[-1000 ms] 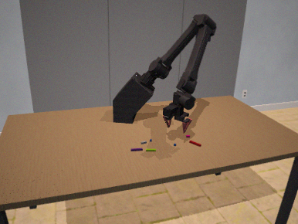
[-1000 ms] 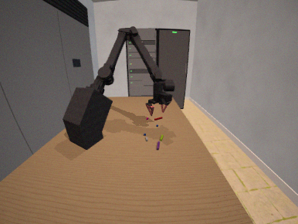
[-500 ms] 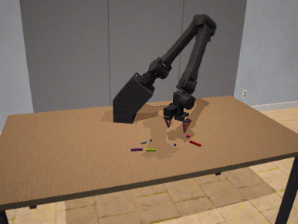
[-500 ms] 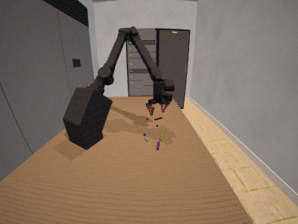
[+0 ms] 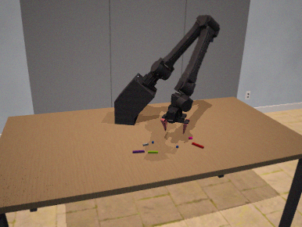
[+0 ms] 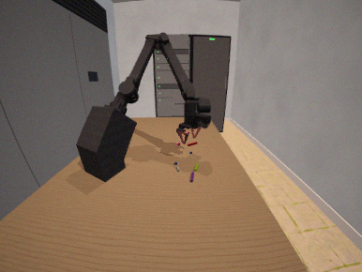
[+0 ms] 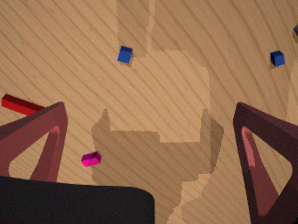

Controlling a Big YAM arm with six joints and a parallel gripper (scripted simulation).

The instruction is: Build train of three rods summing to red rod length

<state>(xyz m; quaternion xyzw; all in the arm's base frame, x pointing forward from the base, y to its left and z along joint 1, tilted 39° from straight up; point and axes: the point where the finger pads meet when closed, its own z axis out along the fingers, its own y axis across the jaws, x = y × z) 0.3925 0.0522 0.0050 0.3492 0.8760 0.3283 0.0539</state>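
Now: hand 60 mm past the grey rod, 140 mm to the left of it and 90 mm above it. From my hand the other things lie so: magenta rod: 60 mm behind, 130 mm to the left, 90 mm below; then red rod: 30 mm ahead, 130 mm to the left, 90 mm below; then lime rod: 30 mm ahead, 130 mm to the right, 90 mm below.
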